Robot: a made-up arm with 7 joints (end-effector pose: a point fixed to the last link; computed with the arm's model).
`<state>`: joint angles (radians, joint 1 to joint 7).
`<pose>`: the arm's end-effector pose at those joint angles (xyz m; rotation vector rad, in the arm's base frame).
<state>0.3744 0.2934 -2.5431 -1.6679 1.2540 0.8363 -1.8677</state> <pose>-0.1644 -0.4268 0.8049 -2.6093 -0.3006 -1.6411</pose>
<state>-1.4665 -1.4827 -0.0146 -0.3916 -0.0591 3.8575 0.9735</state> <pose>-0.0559 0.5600 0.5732 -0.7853 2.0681 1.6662</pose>
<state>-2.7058 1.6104 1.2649 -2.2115 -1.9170 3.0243 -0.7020</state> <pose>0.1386 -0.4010 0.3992 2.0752 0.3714 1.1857</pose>
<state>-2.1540 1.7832 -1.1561 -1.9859 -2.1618 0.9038 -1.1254</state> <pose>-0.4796 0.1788 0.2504 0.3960 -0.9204 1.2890</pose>
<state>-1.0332 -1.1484 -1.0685 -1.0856 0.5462 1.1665 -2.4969</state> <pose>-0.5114 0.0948 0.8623 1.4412 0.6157 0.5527</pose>
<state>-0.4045 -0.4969 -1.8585 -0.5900 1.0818 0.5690 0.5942</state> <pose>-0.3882 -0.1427 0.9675 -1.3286 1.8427 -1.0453</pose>
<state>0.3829 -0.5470 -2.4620 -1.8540 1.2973 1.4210 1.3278</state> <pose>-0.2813 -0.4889 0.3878 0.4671 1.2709 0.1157</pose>
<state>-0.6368 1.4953 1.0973 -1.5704 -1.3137 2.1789 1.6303</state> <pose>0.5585 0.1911 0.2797 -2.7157 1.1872 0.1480</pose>
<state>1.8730 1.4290 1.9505 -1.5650 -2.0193 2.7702 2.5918</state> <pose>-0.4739 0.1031 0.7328 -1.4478 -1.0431 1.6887</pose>
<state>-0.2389 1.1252 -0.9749 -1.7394 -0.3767 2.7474 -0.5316</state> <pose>0.3080 -0.4881 0.3088 2.2462 0.1599 -0.7683</pose>
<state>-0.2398 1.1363 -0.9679 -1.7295 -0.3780 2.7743 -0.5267</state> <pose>0.3123 -0.4847 0.3050 2.2422 0.1860 -0.7380</pose>
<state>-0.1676 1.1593 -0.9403 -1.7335 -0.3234 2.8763 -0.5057</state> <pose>0.3500 -0.4488 0.2932 2.2472 0.2718 -0.5628</pose>
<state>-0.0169 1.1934 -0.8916 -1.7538 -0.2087 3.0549 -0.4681</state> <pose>0.4091 -0.3714 0.2749 2.2509 0.4047 -0.2426</pose>
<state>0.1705 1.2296 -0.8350 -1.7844 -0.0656 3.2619 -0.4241</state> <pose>0.4550 -0.2702 0.2560 2.2405 0.5350 0.1250</pose>
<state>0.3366 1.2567 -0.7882 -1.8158 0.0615 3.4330 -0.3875</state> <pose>0.4725 -0.1812 0.2419 2.2202 0.6248 0.4233</pose>
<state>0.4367 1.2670 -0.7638 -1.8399 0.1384 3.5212 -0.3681</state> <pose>0.4742 -0.1311 0.2354 2.2067 0.6634 0.5795</pose>
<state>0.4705 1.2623 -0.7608 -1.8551 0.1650 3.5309 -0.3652</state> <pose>0.4743 -0.1176 0.2358 2.2072 0.6633 0.6074</pose>
